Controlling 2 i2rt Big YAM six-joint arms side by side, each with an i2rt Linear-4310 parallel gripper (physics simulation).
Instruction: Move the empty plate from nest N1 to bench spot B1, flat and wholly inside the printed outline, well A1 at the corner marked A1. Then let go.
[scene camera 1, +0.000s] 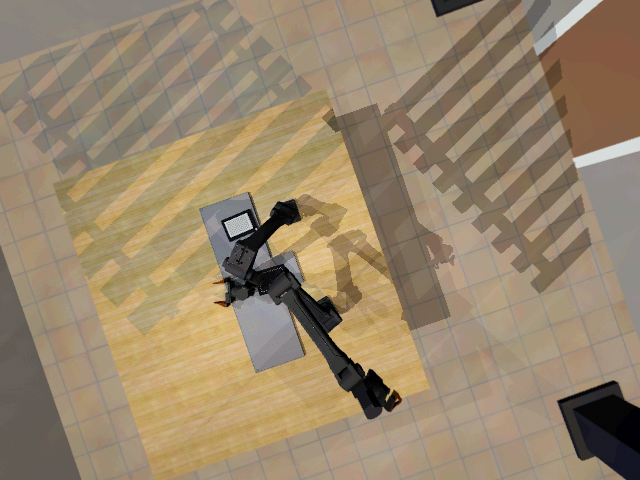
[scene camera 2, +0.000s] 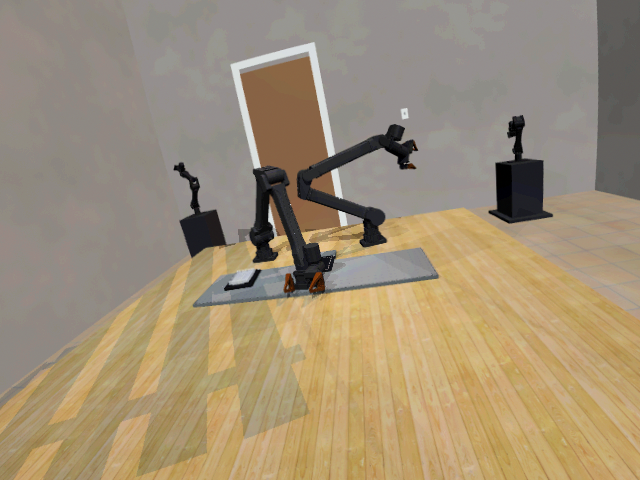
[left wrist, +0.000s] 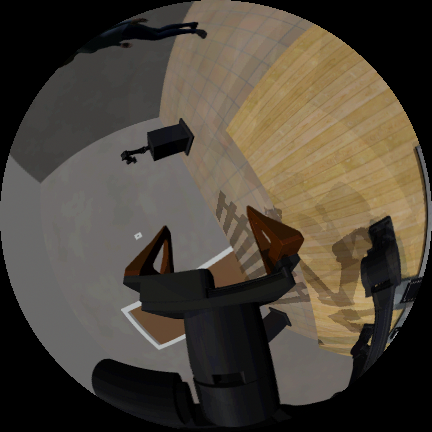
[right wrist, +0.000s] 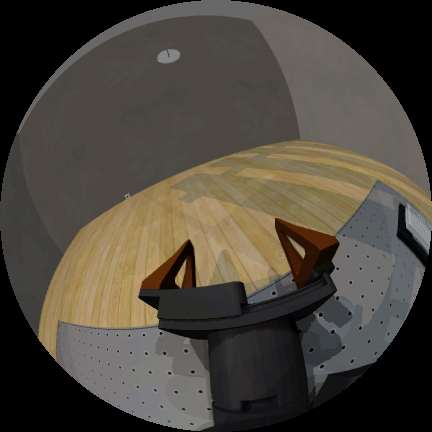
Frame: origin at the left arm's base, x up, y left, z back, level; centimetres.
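Where they show: left gripper, fingertip midpoint: (scene camera 1: 391, 391) (scene camera 2: 416, 159) (left wrist: 205, 219); right gripper, fingertip midpoint: (scene camera 1: 213, 293) (scene camera 2: 296, 291) (right wrist: 232, 233); left arm's base at its link origin: (scene camera 1: 325, 309) (scene camera 2: 373, 242) (left wrist: 383, 237); right arm's base at its link origin: (scene camera 1: 290, 212) (scene camera 2: 265, 258).
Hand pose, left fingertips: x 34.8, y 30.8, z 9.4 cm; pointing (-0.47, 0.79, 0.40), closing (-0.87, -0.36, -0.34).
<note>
Each offset is from my left fingertips to the top centre of the thing. "*": to the spot under its first point. Level surfaces: height alone.
The white plate @(dz -24.6, dx -30.9, dy -93.0 cm) (scene camera 1: 238, 225) (scene camera 2: 242, 277) (right wrist: 420, 221) sits in a black nest @(* dz -30.6, dx -32.3, dy -98.8 cm) (scene camera 2: 227, 286) (right wrist: 403, 232) near one end of the grey perforated board. A dark square with a dotted white outline @(* dz -26.9, dx -33.4, dy -55.6 cm) (scene camera 2: 328, 263) (left wrist: 413, 290) lies near the board's middle, partly hidden by the right arm. Labels and corner marks are too small to read. My right gripper (scene camera 1: 215, 292) (scene camera 2: 300, 289) (right wrist: 232, 233) is open and empty, low by the board's long edge, apart from the plate. My left gripper (scene camera 1: 395, 399) (scene camera 2: 413, 156) (left wrist: 205, 219) is open and empty, raised high, far from the board.
The grey perforated board @(dx -33.6 cm) (scene camera 1: 273, 335) (scene camera 2: 392, 264) (right wrist: 115, 345) lies on the wooden table @(dx -34.9 cm) (scene camera 1: 180, 403) (scene camera 2: 413, 361). The right arm's links pass over the board between the plate and the dotted square. Black pedestals with small arms (scene camera 2: 519, 188) (left wrist: 170, 142) stand beyond the table.
</note>
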